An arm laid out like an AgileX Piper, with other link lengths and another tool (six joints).
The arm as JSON. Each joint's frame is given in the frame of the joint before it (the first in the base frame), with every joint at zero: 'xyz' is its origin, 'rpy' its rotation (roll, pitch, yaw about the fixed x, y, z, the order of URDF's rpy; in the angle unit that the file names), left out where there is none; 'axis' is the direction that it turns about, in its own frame. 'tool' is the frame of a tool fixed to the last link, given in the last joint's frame.
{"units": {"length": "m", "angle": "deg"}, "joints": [
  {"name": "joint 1", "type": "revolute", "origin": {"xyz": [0.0, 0.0, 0.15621]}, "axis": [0.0, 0.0, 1.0]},
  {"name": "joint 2", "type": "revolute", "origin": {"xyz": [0.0, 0.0, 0.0], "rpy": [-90.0, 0.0, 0.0]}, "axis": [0.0, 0.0, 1.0]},
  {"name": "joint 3", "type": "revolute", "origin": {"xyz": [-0.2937, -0.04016, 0.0]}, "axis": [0.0, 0.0, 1.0]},
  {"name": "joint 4", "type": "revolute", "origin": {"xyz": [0.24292, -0.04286, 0.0], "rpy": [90.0, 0.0, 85.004]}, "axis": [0.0, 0.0, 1.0]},
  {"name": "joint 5", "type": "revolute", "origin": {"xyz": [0.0, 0.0, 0.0], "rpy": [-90.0, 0.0, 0.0]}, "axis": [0.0, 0.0, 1.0]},
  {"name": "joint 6", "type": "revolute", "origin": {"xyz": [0.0, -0.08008, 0.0], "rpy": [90.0, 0.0, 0.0]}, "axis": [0.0, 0.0, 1.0]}
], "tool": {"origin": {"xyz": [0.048, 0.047, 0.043], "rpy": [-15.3, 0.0, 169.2]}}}
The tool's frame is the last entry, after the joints.
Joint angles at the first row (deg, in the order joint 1, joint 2, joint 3, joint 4, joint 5, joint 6):
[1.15 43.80 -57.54 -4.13 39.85 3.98]
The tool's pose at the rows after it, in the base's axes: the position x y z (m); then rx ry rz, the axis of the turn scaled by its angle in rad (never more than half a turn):
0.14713, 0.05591, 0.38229, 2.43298, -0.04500, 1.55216
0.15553, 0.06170, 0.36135, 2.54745, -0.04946, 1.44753
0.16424, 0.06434, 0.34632, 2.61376, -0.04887, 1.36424
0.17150, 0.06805, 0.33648, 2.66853, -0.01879, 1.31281
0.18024, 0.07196, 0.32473, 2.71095, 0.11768, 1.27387
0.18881, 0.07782, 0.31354, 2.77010, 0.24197, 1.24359
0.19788, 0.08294, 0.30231, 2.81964, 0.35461, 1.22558
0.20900, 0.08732, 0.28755, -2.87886, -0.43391, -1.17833
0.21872, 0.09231, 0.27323, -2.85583, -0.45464, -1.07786
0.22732, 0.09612, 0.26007, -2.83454, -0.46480, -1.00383
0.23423, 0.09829, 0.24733, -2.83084, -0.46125, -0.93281
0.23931, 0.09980, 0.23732, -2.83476, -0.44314, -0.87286
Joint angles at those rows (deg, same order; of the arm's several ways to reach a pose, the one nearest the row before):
[1.15 45.80 -54.77 1.42 39.84 3.90]
[1.15 48.59 -51.89 4.39 39.85 3.74]
[1.15 51.41 -50.29 5.78 39.44 3.57]
[1.15 54.12 -49.63 8.65 39.04 1.18]
[1.16 58.07 -49.63 14.12 38.61 -7.22]
[1.15 62.21 -49.63 21.09 38.52 -16.02]
[1.15 66.33 -49.63 27.86 38.36 -24.62]
[1.15 71.25 -49.63 33.49 38.36 -31.37]
[1.15 76.02 -49.63 38.43 38.83 -35.94]
[1.15 80.17 -49.63 42.64 38.96 -39.95]
[1.15 83.75 -49.63 44.98 38.96 -42.05]
[1.15 86.47 -49.63 46.26 38.85 -42.67]

